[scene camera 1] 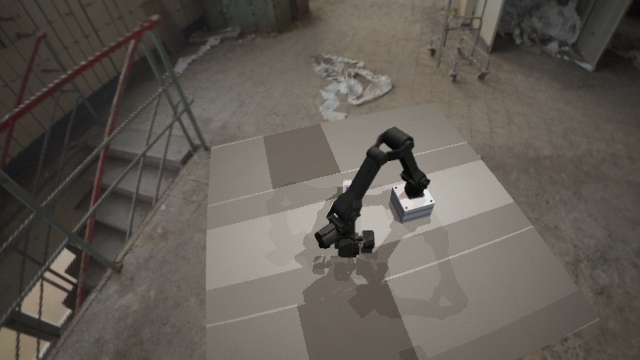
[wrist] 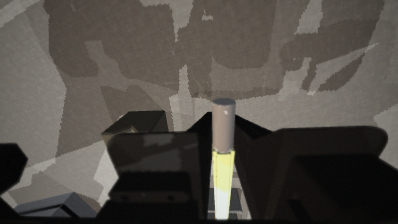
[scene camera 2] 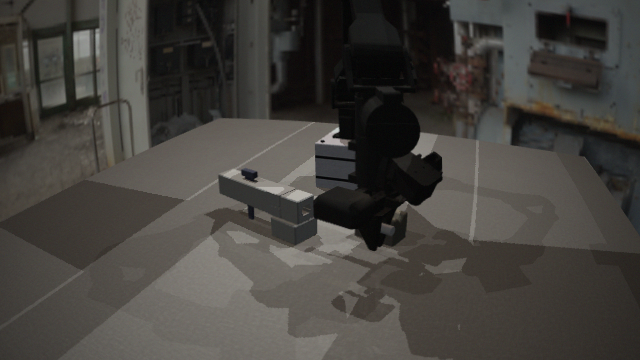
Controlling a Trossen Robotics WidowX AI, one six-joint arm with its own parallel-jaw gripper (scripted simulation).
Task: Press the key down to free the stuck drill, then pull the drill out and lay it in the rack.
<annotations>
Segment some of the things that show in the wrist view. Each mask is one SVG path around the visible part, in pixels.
My gripper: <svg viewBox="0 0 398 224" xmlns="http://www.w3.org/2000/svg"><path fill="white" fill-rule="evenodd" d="M17 143L0 143L0 195L18 184L25 170L24 167L28 158ZM398 169L379 158L379 155L388 143L388 135L378 127L282 128L271 131L235 114L234 164L252 219L207 219L213 143L212 112L207 112L186 131L122 133L111 137L107 142L106 150L118 179L113 185L112 190L108 193L111 199L106 200L95 218L20 216L0 196L0 224L398 224Z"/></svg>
A drill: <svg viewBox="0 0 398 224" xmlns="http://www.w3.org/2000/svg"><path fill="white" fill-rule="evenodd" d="M217 98L212 101L215 218L211 219L231 219L228 216L235 155L233 145L236 101L230 98Z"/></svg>
</annotations>
